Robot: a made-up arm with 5 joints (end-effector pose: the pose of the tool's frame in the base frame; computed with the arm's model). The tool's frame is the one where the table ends. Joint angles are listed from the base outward.
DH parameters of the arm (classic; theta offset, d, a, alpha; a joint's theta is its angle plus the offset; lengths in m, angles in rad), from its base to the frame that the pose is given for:
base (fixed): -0.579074 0 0.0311 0
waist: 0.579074 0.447 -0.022 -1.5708
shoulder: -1.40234 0 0.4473 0
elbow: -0.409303 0 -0.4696 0
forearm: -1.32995 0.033 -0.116 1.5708
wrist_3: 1.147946 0 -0.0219 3.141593
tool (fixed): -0.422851 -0.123 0 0
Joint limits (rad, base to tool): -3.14..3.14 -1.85..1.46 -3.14..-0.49 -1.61..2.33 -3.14..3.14
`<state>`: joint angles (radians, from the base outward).
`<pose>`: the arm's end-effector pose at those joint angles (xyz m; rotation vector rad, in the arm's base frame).
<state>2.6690 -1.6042 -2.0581 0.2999 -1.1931</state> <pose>0.8571 -0.4801 0.9369 -0.1393 -2.9341 -0.1343</pose>
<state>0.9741 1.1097 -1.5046 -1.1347 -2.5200</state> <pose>0.4378 0.6861 0.3133 1.6105 0.0200 -0.9603</pose>
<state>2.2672 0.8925 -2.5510 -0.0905 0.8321</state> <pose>-0.5708 0.6766 0.9442 1.6233 -1.6934 1.9565</pose>
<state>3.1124 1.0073 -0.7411 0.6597 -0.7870</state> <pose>-0.3372 -0.0317 -0.0333 0.3501 -0.8835 -0.7528</pose>
